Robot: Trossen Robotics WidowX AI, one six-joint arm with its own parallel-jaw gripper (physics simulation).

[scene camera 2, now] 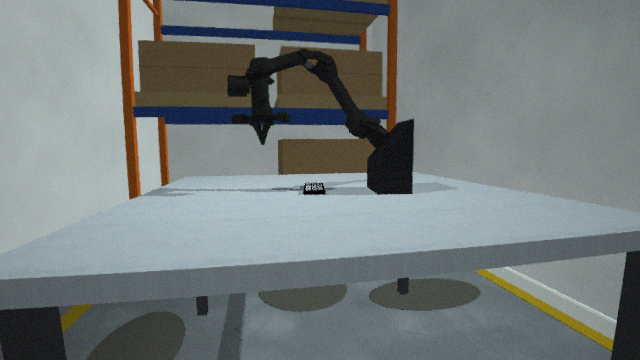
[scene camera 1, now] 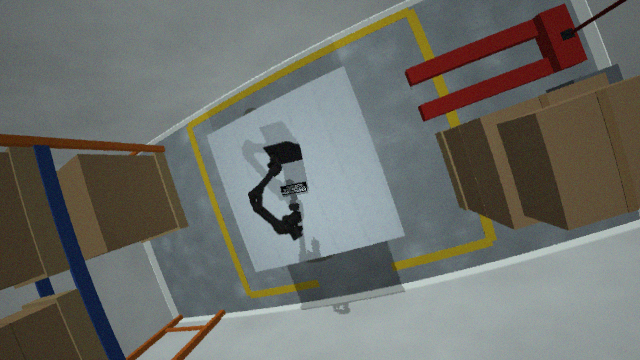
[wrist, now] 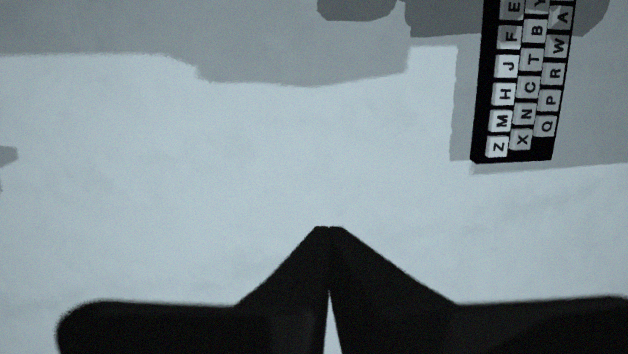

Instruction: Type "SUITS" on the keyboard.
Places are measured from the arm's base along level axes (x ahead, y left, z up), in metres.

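Where they show: gripper, between the fingertips: [scene camera 2: 262, 144] [scene camera 1: 300, 213] [wrist: 327, 239]; arm's base, origin of its link: [scene camera 2: 384, 141] [scene camera 1: 275, 155].
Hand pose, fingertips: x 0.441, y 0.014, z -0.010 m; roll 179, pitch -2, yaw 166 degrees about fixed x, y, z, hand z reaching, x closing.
Note:
Things, the pixels of their top centre, and the offset from my fingertips. Level surfaces: height alone.
- small black keyboard, centre of its top: [wrist: 537, 23] [scene camera 2: 314, 185] [scene camera 1: 293, 188] 0.181 m back, 0.043 m right, 0.148 m down
- T key, centre of its top: [wrist: 533, 59] 0.176 m back, 0.018 m right, 0.148 m down
- pale table, height of its surface: 0.165 m down
A small black keyboard [scene camera 1: 294, 188] [scene camera 2: 314, 188] [wrist: 529, 87] with pale keys lies flat on the table. In the wrist view it is at the upper right, cut off by the top edge. The T key [wrist: 532, 59] shows in its middle row; keys Z, M, H, J, F, E, X, N, C, B, Q, P, R, W and A also show. The S, U and I keys do not show in the wrist view. My gripper [scene camera 2: 263, 143] [wrist: 327, 239] is shut and empty, fingers pointing down, high above the table and off to one side of the keyboard. Shadows fall across part of the keyboard.
The pale table [scene camera 1: 350, 200] [scene camera 2: 320, 230] carries the arm's black base [scene camera 1: 284, 152] [scene camera 2: 392, 162]. Beyond the table stand an orange and blue rack [scene camera 2: 129, 125] with boxes, a red pallet jack [scene camera 1: 480, 92] and stacked cardboard boxes [scene camera 1: 565, 175].

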